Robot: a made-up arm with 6 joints.
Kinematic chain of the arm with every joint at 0, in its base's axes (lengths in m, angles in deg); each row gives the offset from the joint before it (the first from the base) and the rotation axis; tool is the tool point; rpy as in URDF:
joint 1: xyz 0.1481 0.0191 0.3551 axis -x
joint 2: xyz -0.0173 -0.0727 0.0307 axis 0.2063 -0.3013 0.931
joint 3: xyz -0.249 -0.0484 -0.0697 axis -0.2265 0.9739 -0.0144
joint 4: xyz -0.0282 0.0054 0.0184 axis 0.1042 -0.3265 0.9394
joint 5: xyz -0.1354 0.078 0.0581 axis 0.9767 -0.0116 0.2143
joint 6: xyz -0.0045 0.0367 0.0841 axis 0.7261 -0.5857 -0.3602
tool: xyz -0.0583 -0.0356 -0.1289 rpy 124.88 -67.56 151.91
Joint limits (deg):
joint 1: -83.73..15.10
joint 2: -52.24..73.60
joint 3: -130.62..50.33
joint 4: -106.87..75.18
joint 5: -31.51..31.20
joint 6: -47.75..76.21
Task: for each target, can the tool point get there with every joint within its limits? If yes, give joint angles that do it. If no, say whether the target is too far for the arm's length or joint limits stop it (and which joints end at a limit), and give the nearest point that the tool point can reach.
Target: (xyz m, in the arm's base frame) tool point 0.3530 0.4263 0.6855
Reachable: no: joint limits stop it (at a limit: joint 2, joint 5, joint 6) | nearest point 0.1202 0.2414 0.5355 | short by 0.333 m
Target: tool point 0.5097 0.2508 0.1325
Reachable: no: joint limits stop it (at a limit: joint 2, joint 4, joint 6) | nearest point 0.3273 0.2454 0.1377 | short by 0.183 m
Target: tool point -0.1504 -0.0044 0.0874
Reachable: yes | joints -7.29 20.28 -98.53 -5.70 3.47 -1.44
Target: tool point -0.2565 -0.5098 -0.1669
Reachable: no: too far | nearest point -0.1418 -0.3611 -0.0201 | short by 0.238 m
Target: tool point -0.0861 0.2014 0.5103
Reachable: yes | joints -39.32 -35.19 -76.41 -65.37 -7.44 3.81
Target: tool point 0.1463 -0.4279 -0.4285
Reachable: no: too far | nearest point 0.1174 -0.2774 -0.1647 | short by 0.305 m
